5 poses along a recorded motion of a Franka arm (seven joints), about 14 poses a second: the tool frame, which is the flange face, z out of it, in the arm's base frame.
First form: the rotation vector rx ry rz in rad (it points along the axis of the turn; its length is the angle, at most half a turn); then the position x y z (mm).
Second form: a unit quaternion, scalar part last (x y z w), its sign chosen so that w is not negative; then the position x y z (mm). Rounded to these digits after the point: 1 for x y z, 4 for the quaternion.
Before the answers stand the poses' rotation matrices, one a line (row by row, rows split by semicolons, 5 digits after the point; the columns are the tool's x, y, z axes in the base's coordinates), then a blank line. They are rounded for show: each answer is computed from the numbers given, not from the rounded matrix.
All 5 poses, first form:
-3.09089, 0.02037, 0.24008, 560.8, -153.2, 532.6
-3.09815, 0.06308, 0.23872, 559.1, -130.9, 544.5
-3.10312, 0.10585, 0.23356, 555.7, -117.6, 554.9
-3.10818, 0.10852, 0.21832, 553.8, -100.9, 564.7
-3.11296, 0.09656, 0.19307, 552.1, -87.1, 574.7
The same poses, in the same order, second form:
0.98793 -0.01629 -0.15407; -0.00990 -0.99906 0.04221; -0.15461 -0.04017 -0.98716
0.98738 -0.04303 -0.15241; -0.03787 -0.99861 0.03662; -0.15377 -0.03039 -0.98764
0.98644 -0.06984 -0.14853; -0.06565 -0.99730 0.03290; -0.15043 -0.02270 -0.98836
0.98777 -0.07106 -0.13877; -0.06772 -0.99729 0.02866; -0.14043 -0.01892 -0.98991
0.99043 -0.06304 -0.12278; -0.06042 -0.99786 0.02493; -0.12409 -0.01728 -0.99212

-0.9968, 0.0066, 0.0774, 0.0207, 560.8, -153.2, 532.6
-0.9967, 0.0203, 0.0768, 0.0168, 559.1, -130.9, 544.5
-0.9965, 0.0340, 0.0750, 0.0139, 555.7, -117.6, 554.9
-0.9969, 0.0348, 0.0700, 0.0119, 553.8, -100.9, 564.7
-0.9975, 0.0309, 0.0619, 0.0106, 552.1, -87.1, 574.7

